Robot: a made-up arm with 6 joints. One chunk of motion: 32 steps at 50 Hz.
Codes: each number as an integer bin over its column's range. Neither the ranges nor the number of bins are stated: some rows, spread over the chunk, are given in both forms.
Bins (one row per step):
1: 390 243 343 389 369 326
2: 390 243 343 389 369 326
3: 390 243 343 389 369 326
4: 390 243 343 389 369 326
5: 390 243 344 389 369 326
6: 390 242 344 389 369 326
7: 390 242 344 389 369 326
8: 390 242 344 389 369 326
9: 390 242 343 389 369 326
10: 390 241 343 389 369 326
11: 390 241 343 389 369 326
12: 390 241 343 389 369 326
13: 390 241 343 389 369 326
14: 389 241 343 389 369 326
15: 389 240 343 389 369 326
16: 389 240 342 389 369 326
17: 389 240 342 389 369 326
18: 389 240 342 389 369 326
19: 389 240 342 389 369 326
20: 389 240 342 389 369 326
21: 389 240 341 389 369 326
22: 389 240 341 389 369 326
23: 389 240 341 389 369 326
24: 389 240 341 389 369 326
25: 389 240 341 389 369 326
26: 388 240 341 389 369 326
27: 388 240 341 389 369 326
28: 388 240 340 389 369 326
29: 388 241 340 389 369 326
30: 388 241 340 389 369 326
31: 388 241 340 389 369 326
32: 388 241 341 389 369 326
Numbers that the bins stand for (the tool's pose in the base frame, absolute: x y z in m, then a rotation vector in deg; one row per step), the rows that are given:
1: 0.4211 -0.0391 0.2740 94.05 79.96 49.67
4: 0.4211 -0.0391 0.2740 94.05 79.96 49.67
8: 0.4211 -0.0423 0.2771 94.05 79.96 49.67
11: 0.4211 -0.0454 0.2740 94.05 79.96 49.67
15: 0.4180 -0.0485 0.2740 94.05 79.96 49.67
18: 0.4180 -0.0485 0.2708 94.05 79.96 49.67
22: 0.4180 -0.0485 0.2677 94.05 79.96 49.67
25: 0.4180 -0.0485 0.2677 94.05 79.96 49.67
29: 0.4149 -0.0454 0.2646 94.05 79.96 49.67
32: 0.4149 -0.0454 0.2677 94.05 79.96 49.67
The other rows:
2: 0.4211 -0.0391 0.2740 94.05 79.96 49.67
3: 0.4211 -0.0391 0.2740 94.05 79.96 49.67
5: 0.4211 -0.0391 0.2771 94.05 79.96 49.67
6: 0.4211 -0.0423 0.2771 94.05 79.96 49.67
7: 0.4211 -0.0423 0.2771 94.05 79.96 49.67
9: 0.4211 -0.0423 0.2740 94.05 79.96 49.67
10: 0.4211 -0.0454 0.2740 94.05 79.96 49.67
12: 0.4211 -0.0454 0.2740 94.05 79.96 49.67
13: 0.4211 -0.0454 0.2740 94.05 79.96 49.67
14: 0.4180 -0.0454 0.2740 94.05 79.96 49.67
16: 0.4180 -0.0485 0.2708 94.05 79.96 49.67
17: 0.4180 -0.0485 0.2708 94.05 79.96 49.67
19: 0.4180 -0.0485 0.2708 94.05 79.96 49.67
20: 0.4180 -0.0485 0.2708 94.05 79.96 49.67
21: 0.4180 -0.0485 0.2677 94.05 79.96 49.67
23: 0.4180 -0.0485 0.2677 94.05 79.96 49.67
24: 0.4180 -0.0485 0.2677 94.05 79.96 49.67
26: 0.4149 -0.0485 0.2677 94.05 79.96 49.67
27: 0.4149 -0.0485 0.2677 94.05 79.96 49.67
28: 0.4149 -0.0485 0.2646 94.05 79.96 49.67
30: 0.4149 -0.0454 0.2646 94.05 79.96 49.67
31: 0.4149 -0.0454 0.2646 94.05 79.96 49.67

